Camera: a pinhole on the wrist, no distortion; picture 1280 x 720 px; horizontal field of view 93.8 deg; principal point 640.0 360.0 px. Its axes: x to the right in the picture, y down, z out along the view. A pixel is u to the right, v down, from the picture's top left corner.
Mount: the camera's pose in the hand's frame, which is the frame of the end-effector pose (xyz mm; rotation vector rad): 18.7 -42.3 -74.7 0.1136 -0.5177 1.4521
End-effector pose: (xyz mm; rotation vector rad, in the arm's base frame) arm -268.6 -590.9 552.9 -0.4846 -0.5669 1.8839
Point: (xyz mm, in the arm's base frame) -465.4 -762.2 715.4
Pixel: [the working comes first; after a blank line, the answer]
In the camera's frame: 270.6 54.0 281.4

1216.1 475.0
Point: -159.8 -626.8 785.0
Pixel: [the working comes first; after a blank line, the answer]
In the camera's frame: -70.0 33.3 272.2

485.9 433.3
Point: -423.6 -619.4 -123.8
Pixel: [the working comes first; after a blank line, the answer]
In the camera's frame: 367.1 109.1 -563.7

behind the camera
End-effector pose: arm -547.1 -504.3 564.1 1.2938 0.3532 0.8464
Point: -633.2 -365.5 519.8
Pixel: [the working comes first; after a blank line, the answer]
In the camera's frame: -3.5 12.2 -98.1

behind the camera
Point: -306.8 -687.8 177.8
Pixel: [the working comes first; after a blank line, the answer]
In the camera's frame: -274.3 -41.2 403.0

232.3 298.8
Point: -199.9 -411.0 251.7
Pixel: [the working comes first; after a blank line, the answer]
In the camera's frame: -268.3 -287.0 221.3

outside the picture
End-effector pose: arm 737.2 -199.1 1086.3 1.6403 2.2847 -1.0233
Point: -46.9 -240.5 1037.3
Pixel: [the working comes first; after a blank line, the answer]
In the camera's frame: -436.2 -434.2 468.0

outside the picture
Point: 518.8 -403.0 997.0
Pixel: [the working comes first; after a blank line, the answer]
In the camera's frame: -5.9 -47.3 353.2

629.9 279.9
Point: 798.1 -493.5 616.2
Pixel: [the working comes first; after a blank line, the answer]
In the camera's frame: 466.9 -61.5 439.5

1276.2 276.2
